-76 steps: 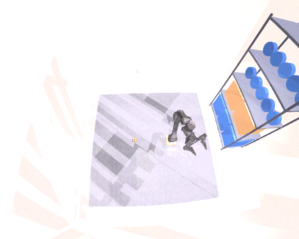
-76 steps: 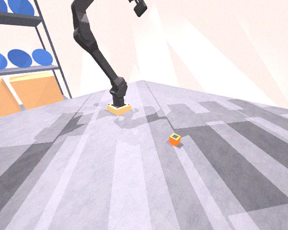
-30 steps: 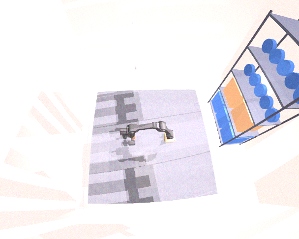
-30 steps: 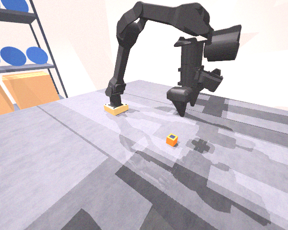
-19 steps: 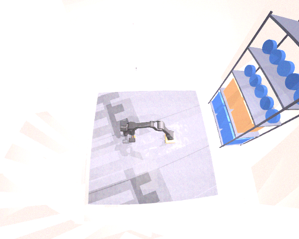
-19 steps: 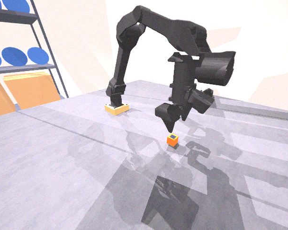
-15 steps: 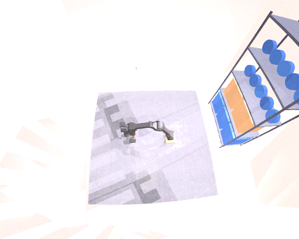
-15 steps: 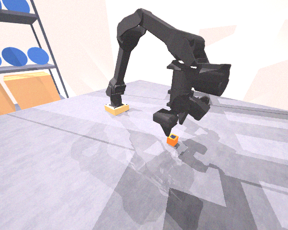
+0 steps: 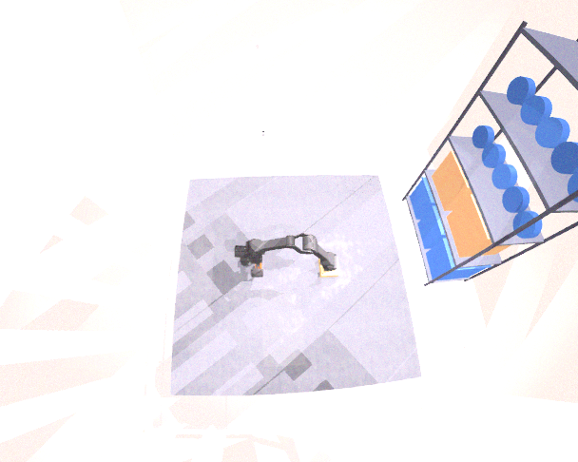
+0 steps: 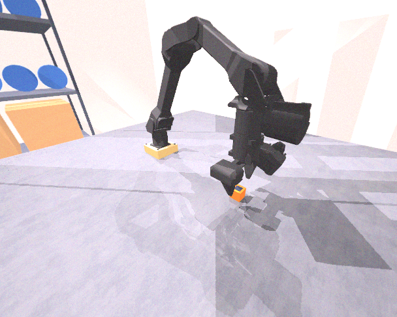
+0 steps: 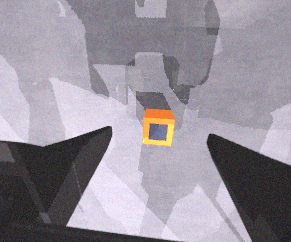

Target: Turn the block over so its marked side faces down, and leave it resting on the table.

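Now: the orange block 20 mm below my gripper tip.
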